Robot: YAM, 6 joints.
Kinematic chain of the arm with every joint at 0, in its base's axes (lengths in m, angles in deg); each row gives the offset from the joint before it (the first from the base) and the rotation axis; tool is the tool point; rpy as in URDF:
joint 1: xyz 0 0 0.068 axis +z
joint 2: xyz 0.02 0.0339 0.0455 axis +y
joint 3: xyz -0.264 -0.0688 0 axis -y
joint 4: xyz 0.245 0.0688 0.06 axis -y
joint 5: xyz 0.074 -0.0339 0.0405 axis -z
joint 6: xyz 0.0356 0 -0.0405 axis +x
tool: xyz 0 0 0 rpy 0 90 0
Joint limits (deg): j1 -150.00..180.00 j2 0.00..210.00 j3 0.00..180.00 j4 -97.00..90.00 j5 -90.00..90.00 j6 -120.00..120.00
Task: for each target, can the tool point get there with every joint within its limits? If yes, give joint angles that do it. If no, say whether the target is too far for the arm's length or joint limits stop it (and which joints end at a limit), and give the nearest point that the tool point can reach.
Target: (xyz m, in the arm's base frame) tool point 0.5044 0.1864 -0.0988
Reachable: yes | joints 23.83 183.24 120.91 56.87 69.20 22.51
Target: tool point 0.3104 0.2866 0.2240
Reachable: yes | joints 42.68 106.14 73.68 -2.15 -0.42 -75.21
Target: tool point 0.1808 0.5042 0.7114
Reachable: no: too far | nearest point 0.1447 0.4036 0.5874 | short by 0.164 m
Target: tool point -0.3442 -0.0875 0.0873
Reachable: no: joint limits stop it (at a limit: joint 1) | nearest point -0.3442 -0.0356 0.0873 | short by 0.052 m
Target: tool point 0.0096 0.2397 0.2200
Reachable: yes | joints 79.51 70.87 31.09 17.13 -74.14 95.15
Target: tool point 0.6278 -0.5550 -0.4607
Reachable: no: too far | nearest point 0.4031 -0.3564 -0.2357 | short by 0.375 m
